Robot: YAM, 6 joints.
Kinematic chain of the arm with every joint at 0, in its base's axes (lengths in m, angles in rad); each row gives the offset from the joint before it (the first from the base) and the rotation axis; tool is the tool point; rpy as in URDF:
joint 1: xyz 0 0 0.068 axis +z
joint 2: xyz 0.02 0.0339 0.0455 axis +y
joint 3: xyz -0.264 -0.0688 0 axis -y
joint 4: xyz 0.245 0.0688 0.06 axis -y
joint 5: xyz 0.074 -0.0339 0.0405 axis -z
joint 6: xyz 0.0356 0 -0.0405 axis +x
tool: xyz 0 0 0 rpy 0 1.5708 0
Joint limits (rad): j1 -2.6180..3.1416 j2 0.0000..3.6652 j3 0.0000..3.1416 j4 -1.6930..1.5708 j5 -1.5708..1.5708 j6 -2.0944..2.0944
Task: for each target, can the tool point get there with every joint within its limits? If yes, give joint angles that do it. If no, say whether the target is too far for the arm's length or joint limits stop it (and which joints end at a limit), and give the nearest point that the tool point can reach.
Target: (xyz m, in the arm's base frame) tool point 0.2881 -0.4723 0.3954
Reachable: yes | joints -0.9631 2.5892 2.7803 0.2596 1.1962 1.3166
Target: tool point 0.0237 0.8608 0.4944
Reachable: no: too far | nearest point 0.0162 0.5899 0.3717 | short by 0.298 m
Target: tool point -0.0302 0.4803 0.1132
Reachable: yes | joints 1.6525 2.2861 1.2853 0.7612 0.2588 0.7885
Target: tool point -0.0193 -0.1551 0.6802
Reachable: yes | joints -1.5490 1.4907 2.5137 -0.3515 0.6906 -1.0203
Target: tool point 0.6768 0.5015 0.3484
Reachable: no: too far | nearest point 0.4996 0.3702 0.2854 | short by 0.229 m
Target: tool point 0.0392 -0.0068 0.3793
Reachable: yes | joints 1.9365 0.2947 1.0734 -1.0887 1.2844 0.0483
